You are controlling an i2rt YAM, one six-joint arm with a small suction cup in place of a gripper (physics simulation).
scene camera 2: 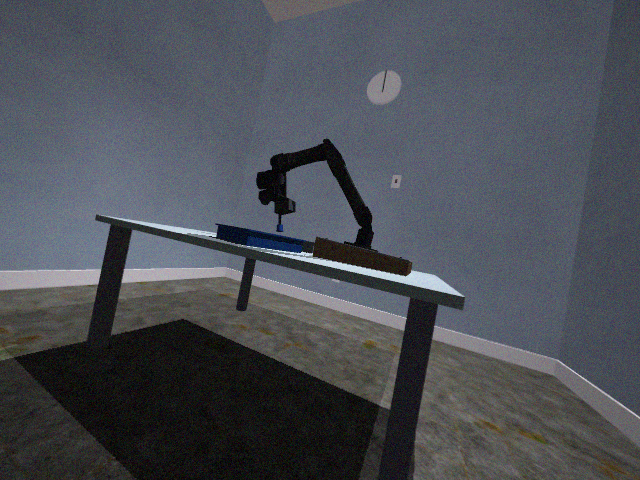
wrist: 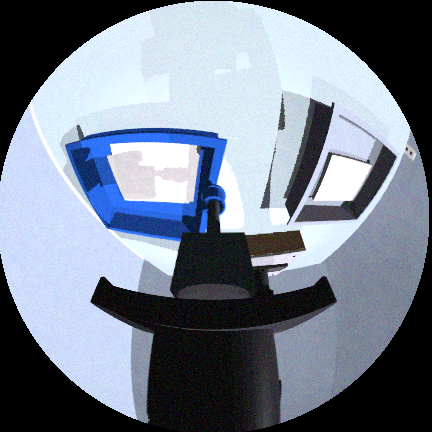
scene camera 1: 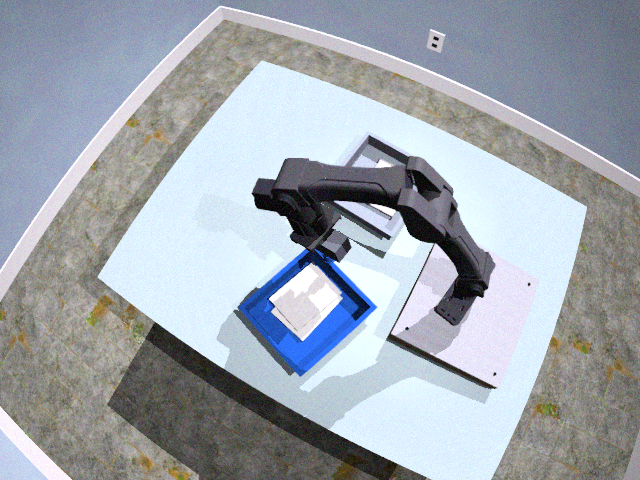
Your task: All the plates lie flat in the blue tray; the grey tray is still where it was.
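Pixels of known places: hand, its tool point: [scene camera 2: 279, 231] [wrist: 213, 194] [scene camera 1: 329, 258]; arm's base, origin of its link: [scene camera 2: 361, 248] [wrist: 257, 267] [scene camera 1: 466, 287].
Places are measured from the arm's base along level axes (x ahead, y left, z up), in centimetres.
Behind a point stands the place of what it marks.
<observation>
White square plates [scene camera 1: 305, 299] @(y 26.1, x 30.1, z -4.6 cm) [wrist: 150, 172] @(y 25.7, x 30.7, z -4.5 cm) lie flat in a slightly offset stack in the blue tray [scene camera 1: 315, 351] @(y 34.6, x 19.9, z -5.6 cm) [scene camera 2: 273, 242] @(y 31.2, x 17.6, z -3.7 cm) [wrist: 145, 222] @(y 30.8, x 17.8, z -3.8 cm); how many is unclear. Another white plate [scene camera 1: 385, 164] @(y -17.5, x 37.6, z -4.5 cm) [wrist: 344, 179] @(y -11.1, x 33.7, z -4.5 cm) lies flat in the grey tray [scene camera 1: 390, 148] @(y -21.4, x 38.8, z -1.8 cm) [wrist: 325, 214] @(y -10.2, x 24.7, z -2.7 cm), partly covered by the arm in scene camera 1. My suction cup [scene camera 2: 279, 227] [wrist: 215, 194] is open, with no plate on it. It hangs a little above the blue tray's edge on the side toward the grey tray. In scene camera 1 the wrist hides the cup.
The arm's pale base board [scene camera 1: 496, 310] @(y -0.3, x -10.2, z -0.7 cm) [scene camera 2: 361, 256] @(y 17.8, x -8.3, z -2.8 cm) [wrist: 275, 243] @(y -1.5, x 12.5, z -2.4 cm), with brown sides in scene camera 2, lies to the right of the blue tray in scene camera 1. The arm arches over the grey tray there. Both trays stand on the pale table [scene camera 1: 232, 129] @(y 0.0, x 83.0, z -5.9 cm).
</observation>
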